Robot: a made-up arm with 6 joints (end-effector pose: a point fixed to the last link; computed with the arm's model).
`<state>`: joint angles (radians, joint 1 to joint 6).
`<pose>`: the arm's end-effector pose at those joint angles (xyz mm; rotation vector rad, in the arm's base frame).
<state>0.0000 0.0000 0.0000 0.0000 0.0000 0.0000</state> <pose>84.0 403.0 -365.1 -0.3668 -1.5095 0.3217</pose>
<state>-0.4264 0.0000 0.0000 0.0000 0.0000 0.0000</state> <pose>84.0 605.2 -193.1 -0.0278 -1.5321 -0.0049</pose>
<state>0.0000 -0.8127 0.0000 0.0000 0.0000 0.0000</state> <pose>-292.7 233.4 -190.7 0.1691 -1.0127 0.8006</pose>
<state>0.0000 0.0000 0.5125 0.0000 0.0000 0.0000</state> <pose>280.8 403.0 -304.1 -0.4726 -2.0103 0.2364</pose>
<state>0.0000 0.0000 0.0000 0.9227 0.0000 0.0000</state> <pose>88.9 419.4 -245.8 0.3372 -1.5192 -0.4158</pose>
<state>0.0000 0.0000 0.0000 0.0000 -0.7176 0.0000</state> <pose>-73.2 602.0 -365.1 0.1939 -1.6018 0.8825</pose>
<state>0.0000 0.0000 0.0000 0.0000 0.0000 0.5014</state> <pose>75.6 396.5 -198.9 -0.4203 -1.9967 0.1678</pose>
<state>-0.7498 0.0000 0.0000 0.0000 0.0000 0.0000</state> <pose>84.0 700.5 -15.0 0.2296 -1.5156 -0.2523</pose>
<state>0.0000 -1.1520 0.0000 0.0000 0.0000 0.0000</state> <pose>-371.0 111.0 -66.1 0.3841 -0.7729 0.9702</pose>
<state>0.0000 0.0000 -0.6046 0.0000 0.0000 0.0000</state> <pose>-150.0 403.0 -303.3 -0.2388 -0.9164 0.3909</pose>
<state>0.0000 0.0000 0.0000 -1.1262 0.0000 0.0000</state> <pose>77.0 270.6 -422.5 -1.1943 -1.1671 1.2024</pose>
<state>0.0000 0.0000 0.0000 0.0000 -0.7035 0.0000</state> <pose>-68.8 599.4 -365.1 0.1824 -1.6014 0.8717</pose>
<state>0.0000 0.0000 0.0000 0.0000 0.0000 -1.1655</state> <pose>-173.9 373.9 -628.0 -0.2096 -0.3586 0.5633</pose>
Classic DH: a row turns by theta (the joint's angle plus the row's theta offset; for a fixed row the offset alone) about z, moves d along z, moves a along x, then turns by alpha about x. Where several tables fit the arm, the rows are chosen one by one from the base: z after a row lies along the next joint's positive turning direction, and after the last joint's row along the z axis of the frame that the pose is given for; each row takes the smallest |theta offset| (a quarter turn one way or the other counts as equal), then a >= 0, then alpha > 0; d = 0 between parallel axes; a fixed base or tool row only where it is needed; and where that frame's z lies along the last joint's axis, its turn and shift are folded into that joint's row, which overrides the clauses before.
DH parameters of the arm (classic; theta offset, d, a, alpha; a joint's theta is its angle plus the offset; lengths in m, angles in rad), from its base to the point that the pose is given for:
base (fixed): 1.5708 0.188 0.107 -1.5708
joint 1: 0.7925 -0.179 0.0424 -1.5664
joint 2: 1.5663 0.1674 -0.1122 -0.7783
joint 3: 1.5404 -0.2747 -0.329 1.5343
joint 4: -1.5695 -0.314 -0.0107 1.5342
joint 5: 1.3902 0.0254 0.0269 -1.5396
joint 6: 1.5499 -0.1176 -0.0583 -1.7508
tool (fixed): 0.4684 -0.336 0 0

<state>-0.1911 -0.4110 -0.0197 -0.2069 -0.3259 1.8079</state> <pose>-342.9 262.3 201.7 0.4841 -2.8653 -0.4140</pose>
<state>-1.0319 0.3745 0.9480 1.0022 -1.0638 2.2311</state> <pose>168.5 646.2 -215.7 -0.2650 0.3847 1.0322</pose>
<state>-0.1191 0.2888 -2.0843 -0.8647 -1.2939 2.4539</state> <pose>236.4 320.5 427.2 0.5659 -1.0304 -1.1619</pose>
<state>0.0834 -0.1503 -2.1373 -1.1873 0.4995 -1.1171</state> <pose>-167.5 -25.3 514.1 -0.5296 1.6082 1.6954</pose>
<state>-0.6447 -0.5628 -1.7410 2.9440 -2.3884 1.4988</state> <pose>-215.5 -332.0 645.5 0.7119 1.8903 2.0404</pose>
